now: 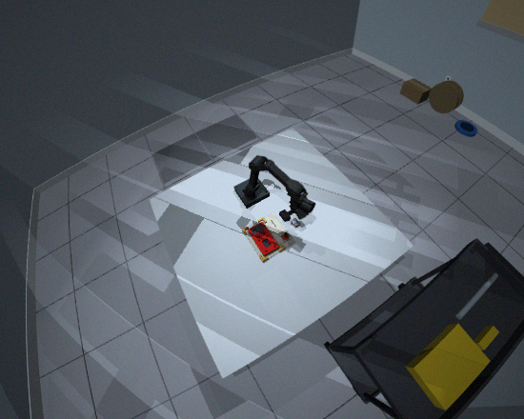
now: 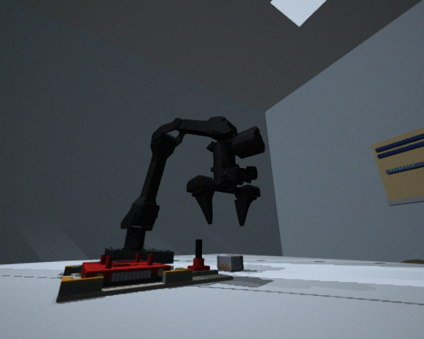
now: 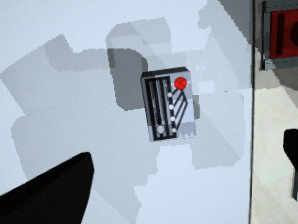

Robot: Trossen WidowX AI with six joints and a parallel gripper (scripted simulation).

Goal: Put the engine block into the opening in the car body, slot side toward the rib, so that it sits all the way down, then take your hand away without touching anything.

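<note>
Now: the engine block 8 cm below my gripper tip and 1 cm to the left of it. Also, from my gripper tip: black upright post (9 cm to the right, 6 cm below, 6 cm ahead).
</note>
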